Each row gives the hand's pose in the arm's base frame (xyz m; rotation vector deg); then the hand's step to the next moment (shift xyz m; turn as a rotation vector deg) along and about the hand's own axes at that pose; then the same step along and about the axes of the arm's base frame.
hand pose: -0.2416 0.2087 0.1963 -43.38 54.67 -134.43
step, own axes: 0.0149 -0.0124 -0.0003 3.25 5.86 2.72
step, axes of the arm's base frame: -0.0138 -0.0012 0.0135 0.76 -6.99 -1.70
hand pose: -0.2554 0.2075 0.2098 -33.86 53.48 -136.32
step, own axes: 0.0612 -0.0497 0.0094 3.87 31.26 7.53
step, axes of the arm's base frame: -0.0570 -0.0099 0.0544 10.57 -25.78 -16.51
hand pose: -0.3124 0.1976 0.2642 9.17 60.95 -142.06
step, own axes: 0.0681 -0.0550 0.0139 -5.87 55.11 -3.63
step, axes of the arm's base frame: -0.0842 0.0001 0.0277 28.97 -29.01 -37.47
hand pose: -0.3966 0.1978 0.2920 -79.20 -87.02 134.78
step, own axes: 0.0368 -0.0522 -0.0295 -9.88 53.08 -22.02
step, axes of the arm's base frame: -0.0242 0.0652 0.0105 42.99 -16.40 -35.81
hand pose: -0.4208 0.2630 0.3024 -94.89 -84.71 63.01
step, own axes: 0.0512 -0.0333 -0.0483 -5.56 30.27 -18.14
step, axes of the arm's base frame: 0.0293 0.0585 0.0422 29.53 -8.94 -18.00
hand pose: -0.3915 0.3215 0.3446 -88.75 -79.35 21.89
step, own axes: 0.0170 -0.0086 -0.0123 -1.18 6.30 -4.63
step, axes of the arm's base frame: 0.0095 0.0083 0.0188 6.79 -2.26 -3.36
